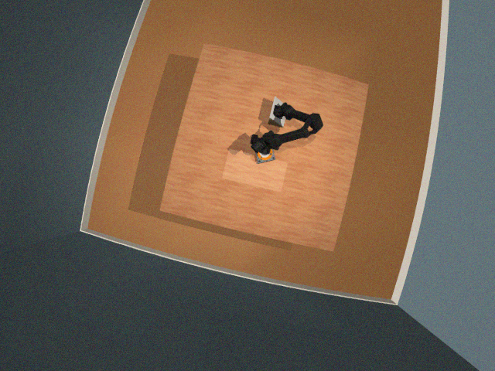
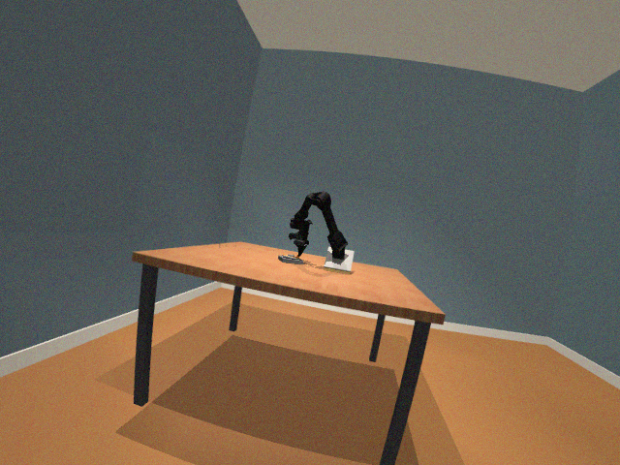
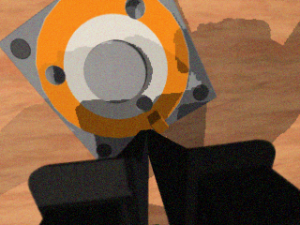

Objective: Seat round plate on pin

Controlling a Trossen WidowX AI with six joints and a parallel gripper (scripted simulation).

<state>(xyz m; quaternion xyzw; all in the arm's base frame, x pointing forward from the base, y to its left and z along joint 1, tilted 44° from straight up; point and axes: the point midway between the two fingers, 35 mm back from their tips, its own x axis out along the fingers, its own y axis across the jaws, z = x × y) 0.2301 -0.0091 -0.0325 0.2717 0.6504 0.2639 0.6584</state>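
My gripper tip is now 3 cm short of the round orange plate. Also, from my gripper tip: dark grey square base 5 cm ahead, 2 cm to the left, 2 cm below.
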